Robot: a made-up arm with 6 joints. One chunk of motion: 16 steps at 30 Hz.
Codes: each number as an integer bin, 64 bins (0 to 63) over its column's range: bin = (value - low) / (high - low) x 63, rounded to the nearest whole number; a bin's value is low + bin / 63 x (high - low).
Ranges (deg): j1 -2.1..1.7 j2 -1.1..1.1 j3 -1..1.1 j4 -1.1..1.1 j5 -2.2..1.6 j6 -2.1..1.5
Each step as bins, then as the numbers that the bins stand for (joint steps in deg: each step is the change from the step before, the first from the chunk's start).
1 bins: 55 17 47 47 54 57
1 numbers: 1.217 -0.506 0.567 0.541 1.057 1.157
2 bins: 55 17 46 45 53 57
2 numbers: 1.217 -0.506 0.533 0.471 0.997 1.157
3 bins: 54 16 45 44 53 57
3 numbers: 1.157 -0.541 0.500 0.437 0.997 1.157
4 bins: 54 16 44 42 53 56
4 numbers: 1.157 -0.541 0.467 0.367 0.997 1.100
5 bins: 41 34 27 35 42 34
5 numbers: 0.373 0.087 -0.100 0.122 0.333 -0.157
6 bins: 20 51 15 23 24 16
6 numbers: -0.894 0.681 -0.500 -0.297 -0.752 -1.186
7 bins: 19 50 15 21 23 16
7 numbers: -0.954 0.646 -0.500 -0.367 -0.813 -1.186
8 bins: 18 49 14 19 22 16
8 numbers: -1.014 0.611 -0.533 -0.437 -0.873 -1.186
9 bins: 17 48 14 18 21 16
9 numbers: -1.075 0.576 -0.533 -0.471 -0.933 -1.186
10 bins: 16 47 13 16 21 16
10 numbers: -1.135 0.541 -0.567 -0.541 -0.933 -1.186
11 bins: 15 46 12 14 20 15
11 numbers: -1.195 0.506 -0.600 -0.611 -0.994 -1.243
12 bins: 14 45 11 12 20 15
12 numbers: -1.256 0.471 -0.633 -0.681 -0.994 -1.243
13 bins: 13 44 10 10 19 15
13 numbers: -1.316 0.437 -0.667 -0.751 -1.054 -1.243
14 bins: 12 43 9 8 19 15
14 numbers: -1.376 0.402 -0.700 -0.821 -1.054 -1.243
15 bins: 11 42 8 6 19 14
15 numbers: -1.437 0.367 -0.733 -0.890 -1.054 -1.300
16 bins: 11 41 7 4 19 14
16 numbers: -1.437 0.332 -0.767 -0.960 -1.054 -1.300
